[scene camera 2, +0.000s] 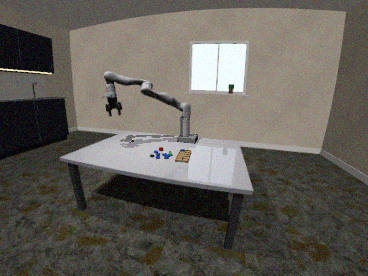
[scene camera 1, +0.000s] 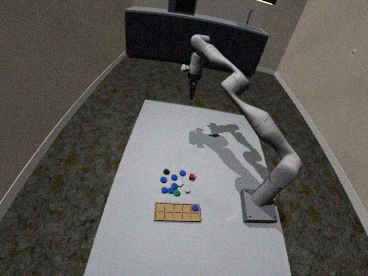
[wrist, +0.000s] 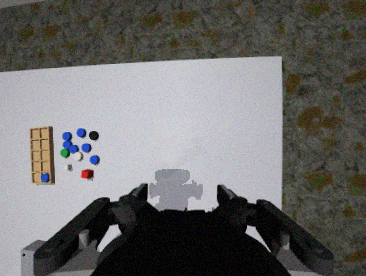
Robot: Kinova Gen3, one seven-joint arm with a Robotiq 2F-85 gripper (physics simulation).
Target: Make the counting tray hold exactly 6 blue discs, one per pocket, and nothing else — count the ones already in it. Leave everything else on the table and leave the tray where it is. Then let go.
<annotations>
A wooden counting tray [scene camera 1: 178,212] is 87 cm from the lens.
</annotations>
